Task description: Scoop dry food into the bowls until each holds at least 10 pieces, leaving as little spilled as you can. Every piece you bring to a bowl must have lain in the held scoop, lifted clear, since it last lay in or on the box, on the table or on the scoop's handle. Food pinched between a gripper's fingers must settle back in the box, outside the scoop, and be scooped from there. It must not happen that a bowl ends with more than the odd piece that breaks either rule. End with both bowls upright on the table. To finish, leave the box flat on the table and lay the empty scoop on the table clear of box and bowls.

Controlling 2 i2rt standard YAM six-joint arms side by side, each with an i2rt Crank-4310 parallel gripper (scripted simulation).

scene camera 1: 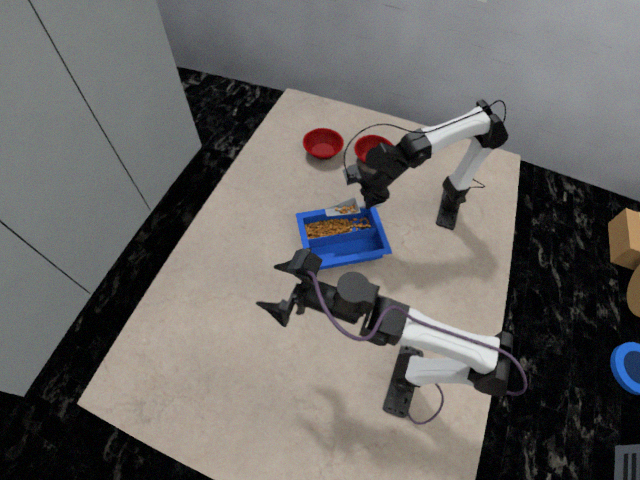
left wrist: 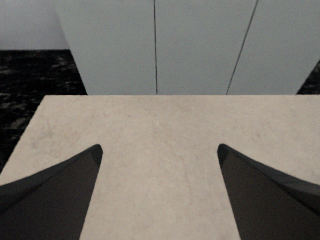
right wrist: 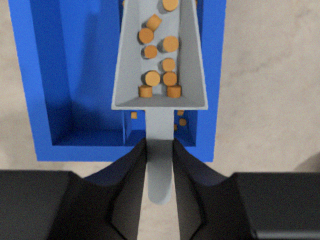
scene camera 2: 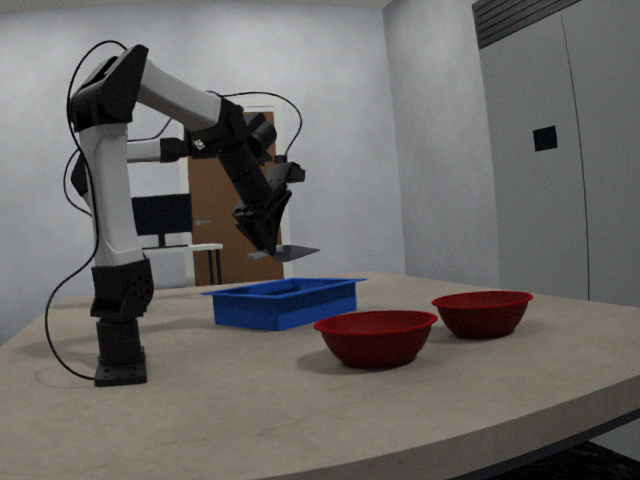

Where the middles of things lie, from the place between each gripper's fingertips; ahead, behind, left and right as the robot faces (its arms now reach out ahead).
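The grey scoop (right wrist: 132, 66) is 2 cm to the left of my right hand (scene camera 2: 269, 255), 4 cm ahead of it and 1 cm below it. There's also the blue box (scene camera 2: 264, 312), and from my right hand that's 5 cm ahead, 8 cm to the left and 9 cm below.
Going from my left hand instead, the scoop is 42 cm to the right, 23 cm below and 7 cm behind, while the box is 37 cm to the right, 32 cm below and 6 cm behind.
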